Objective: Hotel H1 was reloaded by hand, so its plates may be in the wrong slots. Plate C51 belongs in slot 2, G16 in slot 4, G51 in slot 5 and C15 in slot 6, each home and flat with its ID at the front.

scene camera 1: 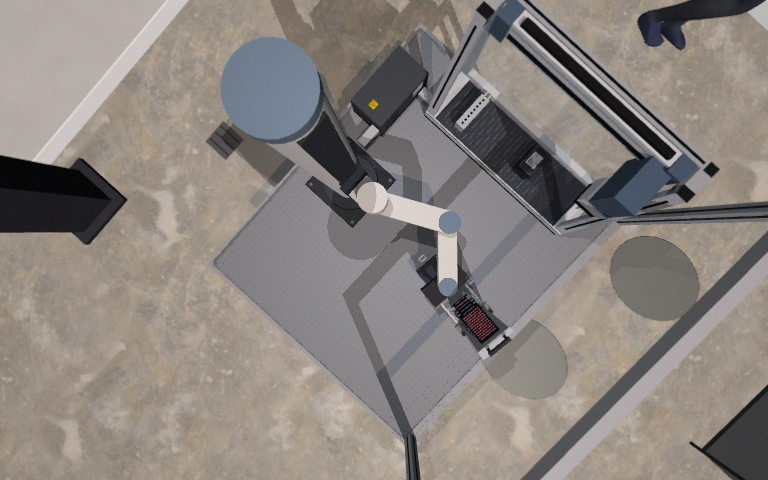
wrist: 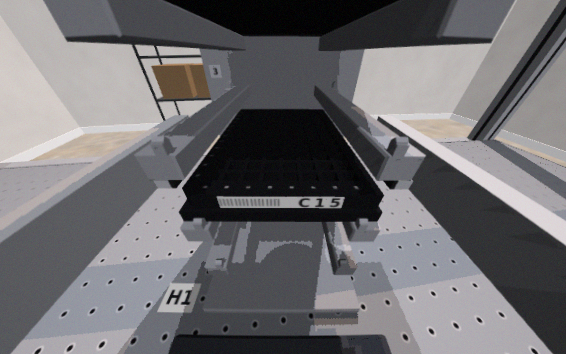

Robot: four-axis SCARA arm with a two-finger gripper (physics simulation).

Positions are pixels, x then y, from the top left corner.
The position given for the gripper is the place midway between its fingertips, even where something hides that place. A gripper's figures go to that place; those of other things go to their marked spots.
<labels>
The gripper (wrist: 283,130): 11 cm from the lens. A plate C15 (wrist: 270,165): 9 cm from the lens. A hotel H1 (wrist: 282,71) is 17 cm from the lens. An H1 label (wrist: 180,297): 22 cm from the lens. The marked spots on the hotel H1 and the plate C15 are 11 cm apart.
</labels>
